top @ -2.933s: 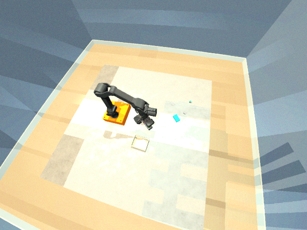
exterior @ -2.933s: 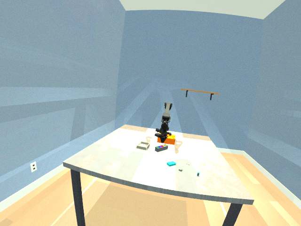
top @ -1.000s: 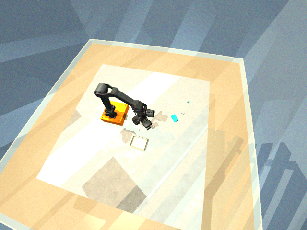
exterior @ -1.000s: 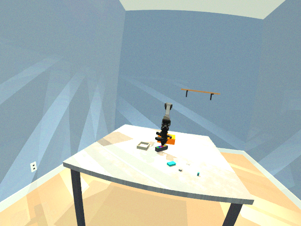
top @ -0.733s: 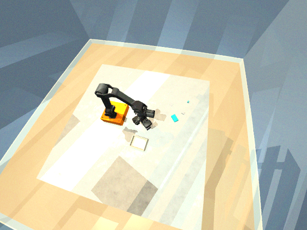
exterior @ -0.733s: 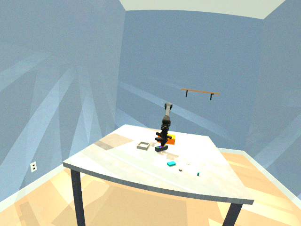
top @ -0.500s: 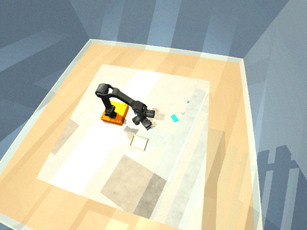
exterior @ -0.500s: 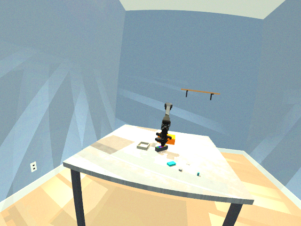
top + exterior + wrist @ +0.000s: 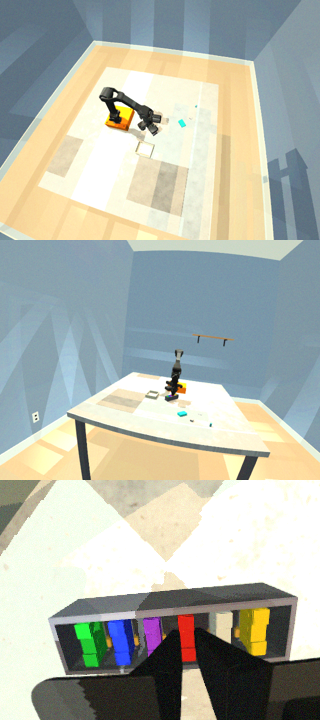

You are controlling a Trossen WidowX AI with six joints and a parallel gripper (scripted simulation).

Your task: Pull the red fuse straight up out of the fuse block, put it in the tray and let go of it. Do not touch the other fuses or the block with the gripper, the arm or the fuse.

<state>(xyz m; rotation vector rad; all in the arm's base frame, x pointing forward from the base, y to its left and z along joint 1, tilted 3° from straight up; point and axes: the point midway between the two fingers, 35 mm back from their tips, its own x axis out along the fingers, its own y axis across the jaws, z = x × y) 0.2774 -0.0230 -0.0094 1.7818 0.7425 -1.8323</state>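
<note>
Now: gripper tip 20 mm past the pale square tray, 190 mm to the left of it and 30 mm above it. From my gripper tip the other things lie so: grey piece 360 mm ahead, 120 mm to the left, 30 mm below; then red fuse 10 mm below; then cyan block 280 mm ahead, 60 mm to the left, 30 mm below.
</note>
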